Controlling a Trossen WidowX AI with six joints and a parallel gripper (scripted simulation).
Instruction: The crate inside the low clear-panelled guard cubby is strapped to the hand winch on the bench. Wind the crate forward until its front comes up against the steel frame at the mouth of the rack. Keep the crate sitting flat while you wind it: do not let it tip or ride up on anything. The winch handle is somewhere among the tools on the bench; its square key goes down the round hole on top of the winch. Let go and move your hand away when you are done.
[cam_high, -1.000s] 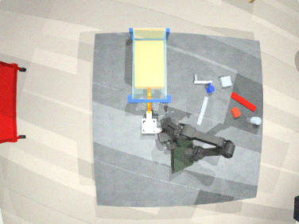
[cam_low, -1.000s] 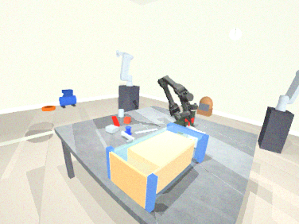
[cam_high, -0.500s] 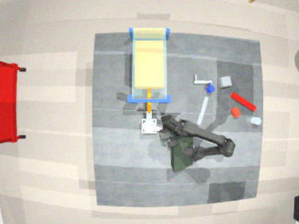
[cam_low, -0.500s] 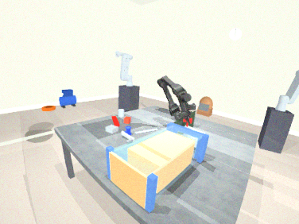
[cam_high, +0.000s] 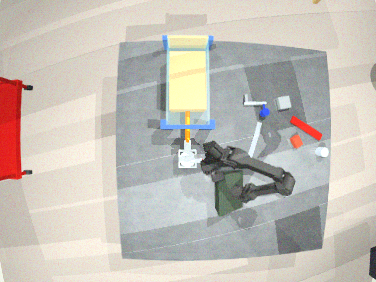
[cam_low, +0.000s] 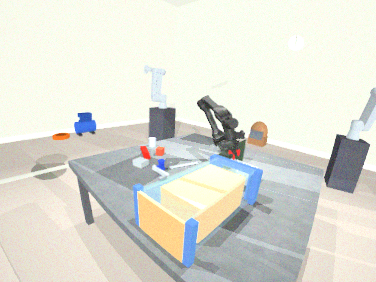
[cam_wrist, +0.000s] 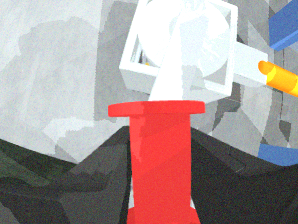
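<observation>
Now: the winch handle with red grip 1 cm ahead of my gripper tip, 2 cm to the left of it and 3 cm below it. Also, from my gripper tip: blue frame: 18 cm ahead, 6 cm to the left, 3 cm below; then white bar: 6 cm ahead, 31 cm to the right, 13 cm below; then white winch: 1 cm ahead, 8 cm to the left, 10 cm below.
</observation>
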